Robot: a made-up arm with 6 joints. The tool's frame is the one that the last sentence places.
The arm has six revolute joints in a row. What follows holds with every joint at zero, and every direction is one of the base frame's. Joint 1 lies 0.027 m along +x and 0.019 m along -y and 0.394 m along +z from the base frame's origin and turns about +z. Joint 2 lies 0.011 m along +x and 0.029 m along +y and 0.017 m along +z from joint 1 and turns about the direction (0.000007, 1, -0.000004). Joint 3 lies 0.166 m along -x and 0.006 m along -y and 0.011 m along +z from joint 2 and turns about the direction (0.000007, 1, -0.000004). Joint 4 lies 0.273 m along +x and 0.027 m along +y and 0.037 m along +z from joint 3 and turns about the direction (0.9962, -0.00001, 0.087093). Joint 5 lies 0.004 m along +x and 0.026 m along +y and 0.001 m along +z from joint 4 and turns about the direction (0.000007, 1, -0.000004). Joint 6 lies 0.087 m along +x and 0.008 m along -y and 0.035 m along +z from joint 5 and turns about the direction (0.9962, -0.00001, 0.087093). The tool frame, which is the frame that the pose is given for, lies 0.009 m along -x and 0.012 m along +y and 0.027 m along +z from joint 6; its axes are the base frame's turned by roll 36.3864, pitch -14.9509 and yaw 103.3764 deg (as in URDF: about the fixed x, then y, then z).
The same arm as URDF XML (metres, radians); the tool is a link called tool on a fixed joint. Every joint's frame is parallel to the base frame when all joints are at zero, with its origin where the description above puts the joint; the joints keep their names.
<robot name="arm">
  <link name="base_link"/>
  <link name="link1"/>
  <link name="link2"/>
  <link name="link3"/>
  <link name="link4"/>
  <link name="link5"/>
  <link name="link6"/>
  <link name="tool"/>
  <joint name="joint 1" type="continuous">
    <parent link="base_link"/>
    <child link="link1"/>
    <origin xyz="0.027 -0.019 0.394"/>
    <axis xyz="0 0 1"/>
  </joint>
  <joint name="joint 2" type="continuous">
    <parent link="link1"/>
    <child link="link2"/>
    <origin xyz="0.011 0.029 0.017"/>
    <axis xyz="0 1 0"/>
  </joint>
  <joint name="joint 3" type="continuous">
    <parent link="link2"/>
    <child link="link3"/>
    <origin xyz="-0.166 -0.006 0.011"/>
    <axis xyz="0 1 0"/>
  </joint>
  <joint name="joint 4" type="continuous">
    <parent link="link3"/>
    <child link="link4"/>
    <origin xyz="0.273 0.027 0.037"/>
    <axis xyz="0.9962 0 0.0871"/>
  </joint>
  <joint name="joint 5" type="continuous">
    <parent link="link4"/>
    <child link="link5"/>
    <origin xyz="0.004 0.026 0.001"/>
    <axis xyz="0 1 0"/>
  </joint>
  <joint name="joint 6" type="continuous">
    <parent link="link5"/>
    <child link="link6"/>
    <origin xyz="0.087 -0.008 0.035"/>
    <axis xyz="0.9962 0 0.0871"/>
  </joint>
  <joint name="tool_joint" type="fixed">
    <parent link="link6"/>
    <child link="tool"/>
    <origin xyz="-0.009 0.012 0.027" rpy="0.6351 -0.2609 1.8043"/>
  </joint>
</robot>

